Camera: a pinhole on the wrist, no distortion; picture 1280 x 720 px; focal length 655.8 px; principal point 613.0 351.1 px. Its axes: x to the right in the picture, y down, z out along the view. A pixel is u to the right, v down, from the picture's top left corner.
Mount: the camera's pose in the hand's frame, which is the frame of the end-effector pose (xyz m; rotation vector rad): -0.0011 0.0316 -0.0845 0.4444 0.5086 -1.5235
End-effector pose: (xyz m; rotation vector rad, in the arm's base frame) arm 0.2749 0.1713 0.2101 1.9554 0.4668 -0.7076
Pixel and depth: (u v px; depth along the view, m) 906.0 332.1 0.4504
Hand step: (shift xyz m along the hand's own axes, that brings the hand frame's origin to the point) -0.0012 -0.3909 0.1705
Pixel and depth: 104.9 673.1 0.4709
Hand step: 0.2536 0.0636 0.5006
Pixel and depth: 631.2 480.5 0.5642
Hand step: 0.1306 -0.3028 0.3648
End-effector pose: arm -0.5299 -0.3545 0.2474 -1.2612 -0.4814 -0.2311
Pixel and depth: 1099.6 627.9 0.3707
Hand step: 0.1640 -0.4049 0.0562
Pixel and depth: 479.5 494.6 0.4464
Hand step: 0.1145 -0.1481 0.3295
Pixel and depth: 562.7 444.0 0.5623
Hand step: 0.0999 -0.2536 0.3980
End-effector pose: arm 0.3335 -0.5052 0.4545 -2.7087 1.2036 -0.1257
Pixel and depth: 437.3 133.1 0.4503
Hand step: -0.1320 -0.1275 0.3597
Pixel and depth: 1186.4 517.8 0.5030
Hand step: 0.1374 -0.6158 0.0718
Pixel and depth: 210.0 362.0 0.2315
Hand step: 0.0138 0.0162 0.1864
